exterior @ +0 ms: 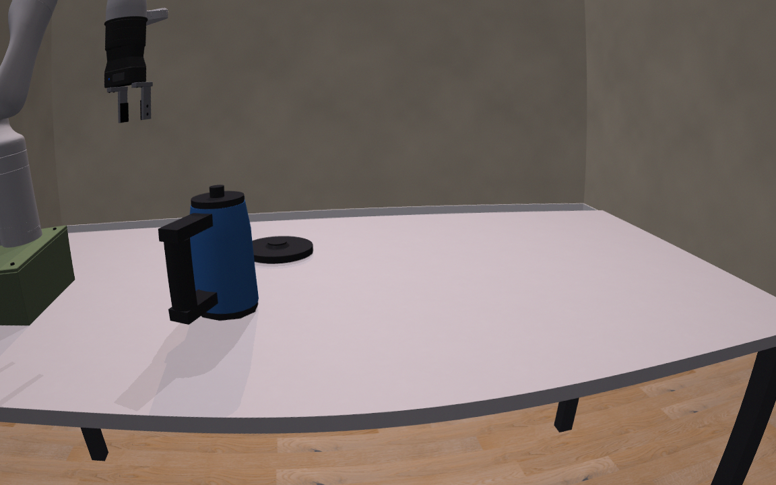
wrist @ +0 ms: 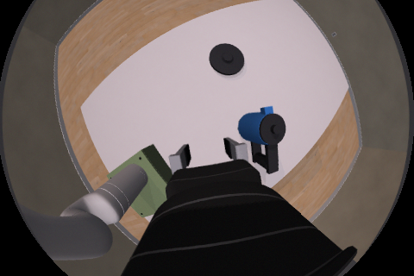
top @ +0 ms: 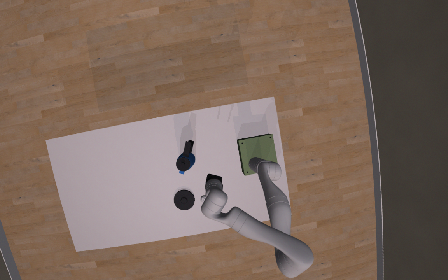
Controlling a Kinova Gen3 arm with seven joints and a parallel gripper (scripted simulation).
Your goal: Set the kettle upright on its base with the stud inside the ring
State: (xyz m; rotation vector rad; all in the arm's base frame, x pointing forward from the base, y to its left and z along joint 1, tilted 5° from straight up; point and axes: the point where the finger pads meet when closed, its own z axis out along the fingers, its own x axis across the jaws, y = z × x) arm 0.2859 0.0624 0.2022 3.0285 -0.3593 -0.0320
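Right now the blue kettle is 23 cm below my hand, 17 cm ahead of it and 9 cm to the right of it. The rest, counted from my hand: round black base 31 cm below, 24 cm to the left, 21 cm ahead.
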